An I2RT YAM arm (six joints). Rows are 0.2 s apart.
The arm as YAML. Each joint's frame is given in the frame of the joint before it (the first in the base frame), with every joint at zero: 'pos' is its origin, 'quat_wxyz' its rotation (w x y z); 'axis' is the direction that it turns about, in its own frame. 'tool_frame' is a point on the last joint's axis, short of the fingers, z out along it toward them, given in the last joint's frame.
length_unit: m
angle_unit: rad
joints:
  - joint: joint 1
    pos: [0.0, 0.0, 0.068]
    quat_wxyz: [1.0, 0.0, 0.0, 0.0]
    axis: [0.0, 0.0, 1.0]
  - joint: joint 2
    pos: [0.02, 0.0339, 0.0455]
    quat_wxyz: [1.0, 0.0, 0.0, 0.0]
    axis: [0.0, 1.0, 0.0]
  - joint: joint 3
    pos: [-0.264, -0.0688, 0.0]
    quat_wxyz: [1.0, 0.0, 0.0, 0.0]
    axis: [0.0, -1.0, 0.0]
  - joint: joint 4
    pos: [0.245, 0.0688, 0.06]
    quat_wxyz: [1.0, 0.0, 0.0, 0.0]
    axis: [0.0, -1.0, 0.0]
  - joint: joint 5
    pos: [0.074, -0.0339, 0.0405]
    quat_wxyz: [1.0, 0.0, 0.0, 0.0]
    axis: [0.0, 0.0, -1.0]
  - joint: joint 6
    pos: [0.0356, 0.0, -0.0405]
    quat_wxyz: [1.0, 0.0, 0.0, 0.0]
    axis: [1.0, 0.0, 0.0]
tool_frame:
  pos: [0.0, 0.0, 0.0]
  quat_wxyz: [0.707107, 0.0, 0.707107, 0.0]
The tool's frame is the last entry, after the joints.
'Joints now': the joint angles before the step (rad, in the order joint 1, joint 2, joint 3, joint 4, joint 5, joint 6). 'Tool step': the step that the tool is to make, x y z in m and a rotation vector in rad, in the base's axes. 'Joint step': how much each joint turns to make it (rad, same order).
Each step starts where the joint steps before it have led.
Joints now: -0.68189 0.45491 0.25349 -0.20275 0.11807 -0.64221
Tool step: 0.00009 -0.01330 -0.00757 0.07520 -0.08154 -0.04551
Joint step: -0.09234 0.07250 -0.02592 0.10300 -0.08624 0.08353
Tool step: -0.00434 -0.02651 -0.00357 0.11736 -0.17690 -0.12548
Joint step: -0.16097 0.14110 -0.00956 0.18270 -0.11138 0.18197
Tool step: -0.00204 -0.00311 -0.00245 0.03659 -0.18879 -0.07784
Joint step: -0.02173 0.00880 -0.04922 0.15377 -0.00152 0.18387
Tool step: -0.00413 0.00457 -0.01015 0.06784 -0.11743 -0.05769
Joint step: 0.00001 -0.03124 -0.05604 0.04731 0.02100 0.14573
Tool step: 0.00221 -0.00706 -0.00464 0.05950 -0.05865 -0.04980
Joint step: -0.00990 0.08846 -0.00193 0.07970 0.01794 0.08966
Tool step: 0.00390 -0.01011 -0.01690 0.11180 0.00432 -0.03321
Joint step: -0.01452 0.16944 0.00153 0.07560 -0.00002 0.06216
